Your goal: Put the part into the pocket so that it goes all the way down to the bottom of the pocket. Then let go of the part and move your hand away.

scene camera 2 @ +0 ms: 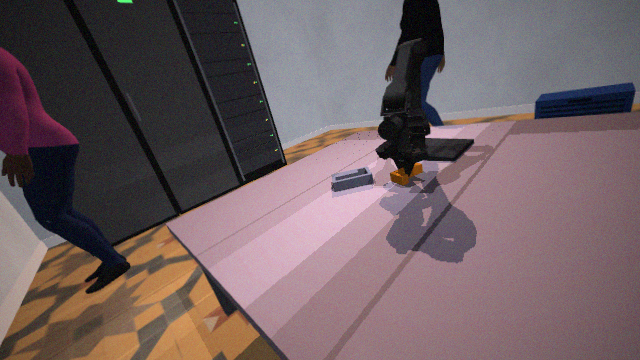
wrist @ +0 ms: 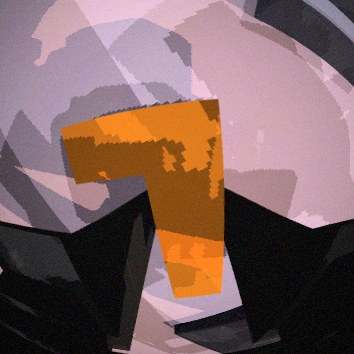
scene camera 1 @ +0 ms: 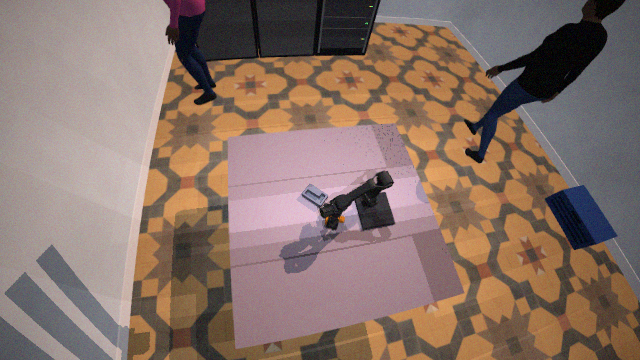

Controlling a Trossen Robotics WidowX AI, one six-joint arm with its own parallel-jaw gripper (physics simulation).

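Pixels of known places: gripper, fingertip midpoint: [wrist: 186, 195] [scene camera 1: 333, 218]; arm's base at its link origin: [scene camera 1: 366, 203].
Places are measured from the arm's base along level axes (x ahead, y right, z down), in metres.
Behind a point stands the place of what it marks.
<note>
An orange L-shaped part [scene camera 1: 341, 219] {x 0.201, y -0.046, z -0.006 m} [scene camera 2: 399, 177] {x 0.293, y -0.019, z -0.002 m} [wrist: 185, 150] {x 0.260, y 0.001, z -0.006 m} is at the table top, its long leg between my fingers and its short leg pointing left in the wrist view. My gripper [scene camera 1: 331, 223] {x 0.235, y -0.016, z 0.016 m} [scene camera 2: 408, 171] {x 0.235, y -0.016, z 0.016 m} [wrist: 186, 195] {x 0.235, y -0.016, z 0.016 m} is shut on the long leg, with one finger against each side. I cannot tell whether the part touches the table. The grey block with the pocket [scene camera 2: 352, 185] {x 0.331, y 0.136, z 0.014 m} stands apart from the part, up and to the left of it in scene camera 1. The pocket's recess faces up. A corner of the block [wrist: 295, 32] {x 0.270, y 0.089, z 0.016 m} shows at the wrist view's upper right.
The arm's black base plate [scene camera 1: 377, 215] {x -0.029, y -0.097, z 0.006 m} [scene camera 2: 450, 149] {x 0.010, y -0.120, z 0.008 m} stands on the pink table top [scene camera 1: 280, 310] {x 0.693, y -0.388, z 0.024 m} [scene camera 2: 500, 280] {x 0.624, y -0.280, z 0.024 m}, right of the gripper. Two people, dark cabinets [scene camera 1: 287, 30] and a blue box [scene camera 1: 582, 215] stand beyond the table.
</note>
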